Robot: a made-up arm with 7 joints.
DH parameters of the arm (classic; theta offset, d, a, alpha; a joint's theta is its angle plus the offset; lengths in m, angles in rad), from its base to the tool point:
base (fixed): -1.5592 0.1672 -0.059 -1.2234
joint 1: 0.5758 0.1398 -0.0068 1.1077
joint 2: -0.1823 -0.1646 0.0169 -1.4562
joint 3: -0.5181 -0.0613 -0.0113 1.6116
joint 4: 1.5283 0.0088 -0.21 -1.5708
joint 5: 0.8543 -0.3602 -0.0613 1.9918
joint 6: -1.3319 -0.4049 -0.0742 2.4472
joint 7: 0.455 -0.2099 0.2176 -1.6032
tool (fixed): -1.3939 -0.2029 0 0
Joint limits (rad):
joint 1: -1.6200..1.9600
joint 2: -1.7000..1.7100
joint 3: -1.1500..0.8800
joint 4: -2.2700..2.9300
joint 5: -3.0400..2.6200
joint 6: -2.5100..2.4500
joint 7: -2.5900..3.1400
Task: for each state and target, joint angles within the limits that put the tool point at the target. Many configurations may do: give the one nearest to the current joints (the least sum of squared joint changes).
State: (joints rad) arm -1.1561 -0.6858 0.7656 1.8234 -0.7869 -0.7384 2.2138
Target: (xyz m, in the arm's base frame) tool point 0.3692 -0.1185 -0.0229
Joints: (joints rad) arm -0.4104 -0.1481 0.8800 2.1806 -1.0215 -0.6992 1.8852
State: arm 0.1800 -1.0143 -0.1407 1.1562 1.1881 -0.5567 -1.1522
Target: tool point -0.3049 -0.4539 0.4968
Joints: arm 0.1925 -0.9628 -0.2525 1.0958 1.2331 -0.9467 -1.0398
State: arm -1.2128 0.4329 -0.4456 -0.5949 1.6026 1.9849 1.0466
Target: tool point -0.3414 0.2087 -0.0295
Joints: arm -1.1169 -0.1123 -0.4417 -0.7652 1.6601 1.7761 1.2080
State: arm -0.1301 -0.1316 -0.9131 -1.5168 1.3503 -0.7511 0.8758
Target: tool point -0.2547 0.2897 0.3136
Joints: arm 0.0100 -0.3354 -0.7677 -0.9488 1.7168 -0.9961 1.2974
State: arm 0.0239 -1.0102 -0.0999 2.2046 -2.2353 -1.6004 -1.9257
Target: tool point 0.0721 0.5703 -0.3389
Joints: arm 0.1684 -0.9603 -0.6326 2.5860 -1.8479 -1.7166 -1.7387
